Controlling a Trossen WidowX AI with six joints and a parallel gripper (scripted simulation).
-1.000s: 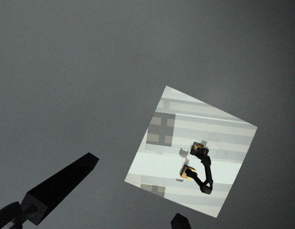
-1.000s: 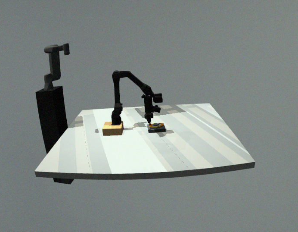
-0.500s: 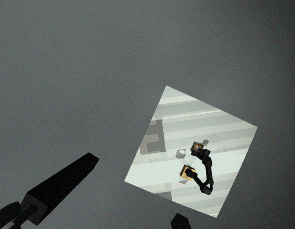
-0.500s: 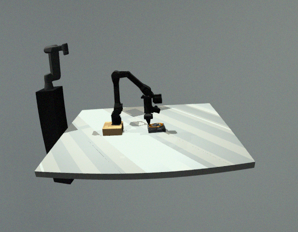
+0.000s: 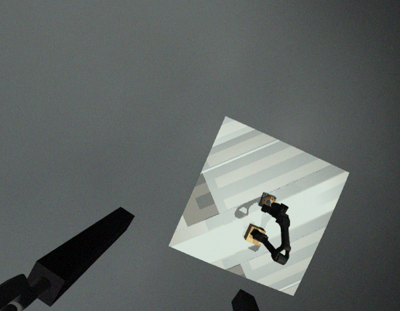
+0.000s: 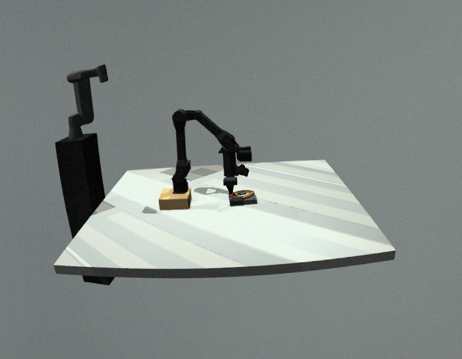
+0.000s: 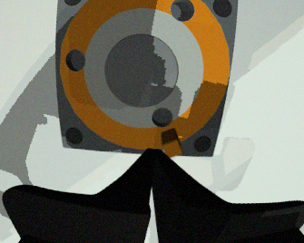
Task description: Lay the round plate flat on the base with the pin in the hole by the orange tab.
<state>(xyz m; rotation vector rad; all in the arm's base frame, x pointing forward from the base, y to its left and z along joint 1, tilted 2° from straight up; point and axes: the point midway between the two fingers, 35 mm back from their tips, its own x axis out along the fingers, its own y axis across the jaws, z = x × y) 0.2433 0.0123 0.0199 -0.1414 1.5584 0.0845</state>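
My gripper tip is now 30 mm short of the round plate and 10 mm to the right of it. Also, from my gripper tip: square grey base 50 mm ahead, 20 mm to the left, 20 mm below.
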